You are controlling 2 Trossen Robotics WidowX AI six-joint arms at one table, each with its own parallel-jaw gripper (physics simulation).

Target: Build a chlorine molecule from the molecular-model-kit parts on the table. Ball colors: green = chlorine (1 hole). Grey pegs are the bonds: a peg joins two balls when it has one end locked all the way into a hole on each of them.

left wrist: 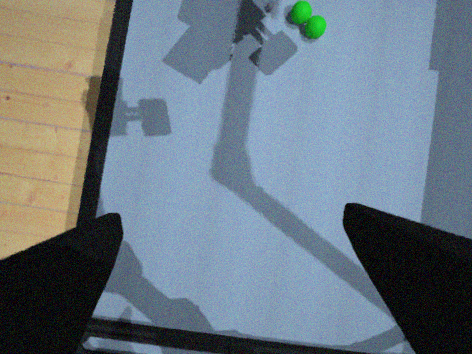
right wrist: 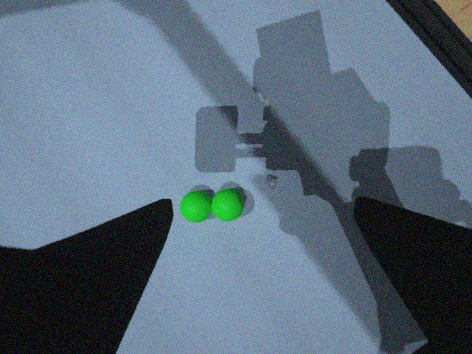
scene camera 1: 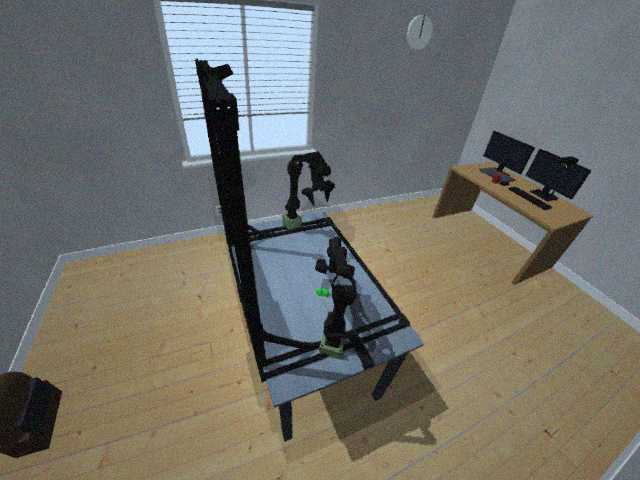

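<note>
Two green balls, one (scene camera 1: 319, 291) (left wrist: 301, 12) (right wrist: 196, 206) and the other (scene camera 1: 326, 292) (left wrist: 315, 27) (right wrist: 228, 204), lie side by side on the table, seeming to touch. No peg shows between them, and their holes cannot be made out. A small grey peg (left wrist: 270, 7) (right wrist: 271, 181) lies on the table near them, in shadow. My right gripper (right wrist: 261, 206) is open and empty above the table; the balls and peg appear between its fingers in the right wrist view. My left gripper (scene camera 1: 319, 202) (left wrist: 234, 218) is open and empty, high over the upper end of the table, away from the balls.
A black frame (left wrist: 94, 165) runs along the table's edges. A tall black post (scene camera 1: 233, 191) stands at the table's left side in scene camera 1. The right arm (scene camera 1: 337, 315) reaches over the table beside the balls. Arm shadows cross the table top.
</note>
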